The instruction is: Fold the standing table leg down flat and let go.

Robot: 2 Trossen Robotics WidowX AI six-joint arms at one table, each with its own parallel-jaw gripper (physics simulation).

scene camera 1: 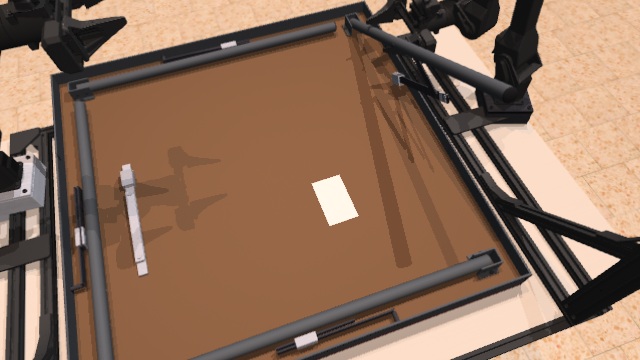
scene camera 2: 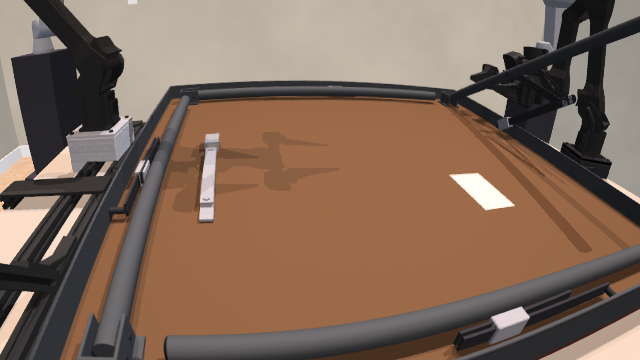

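Seen in the pictures: left gripper, fingertip midpoint: [scene camera 1: 124,1]; right gripper, fingertip midpoint: [scene camera 1: 374,35] [scene camera 2: 481,82]; left arm's base, origin of the base link: [scene camera 1: 4,178] [scene camera 2: 100,125]; right arm's base, origin of the base link: [scene camera 2: 587,151].
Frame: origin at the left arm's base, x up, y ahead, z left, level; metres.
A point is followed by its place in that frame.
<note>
The standing table leg [scene camera 1: 435,59] {x 0.199, y 0.810, z -0.112 m} [scene camera 2: 542,61] {x 0.163, y 0.804, z -0.068 m} is a dark grey tube. It rises at a slant from its corner bracket [scene camera 1: 351,24] {x 0.008, y 0.780, z 0.240 m} [scene camera 2: 446,98] {x -0.004, y 0.777, z 0.248 m} at the tabletop's back right corner, and its free end is up in the air. My right gripper [scene camera 1: 384,32] {x 0.075, y 0.789, z 0.111 m} [scene camera 2: 492,84] {x 0.075, y 0.789, z 0.111 m} is open and empty. It is beside the leg's lower part, on the outer side, partly hidden behind the leg in both views. My left gripper [scene camera 1: 100,36] is open and empty over the back left edge, partly cut off in scene camera 1. It does not show in scene camera 2.
Three legs [scene camera 1: 210,57] {x 0.003, y 0.432, z 0.227 m} [scene camera 1: 91,200] {x -0.005, y 0.161, z -0.093 m} [scene camera 1: 350,302] {x -0.017, y 0.579, z -0.408 m} lie flat along the brown tabletop's [scene camera 1: 250,150] {x -0.030, y 0.473, z -0.039 m} [scene camera 2: 325,225] {x -0.037, y 0.367, z -0.264 m} edges. A dark brace [scene camera 1: 422,89] {x 0.059, y 0.838, z -0.051 m} [scene camera 2: 537,113] {x 0.055, y 0.838, z -0.049 m} sticks up near the right rim. A pale metal bar [scene camera 1: 134,220] {x -0.022, y 0.232, z -0.148 m} [scene camera 2: 208,175] {x -0.023, y 0.232, z -0.168 m} and a white rectangle [scene camera 1: 335,200] {x -0.035, y 0.612, z -0.201 m} [scene camera 2: 481,191] {x -0.035, y 0.608, z -0.203 m} are on the tabletop.
</note>
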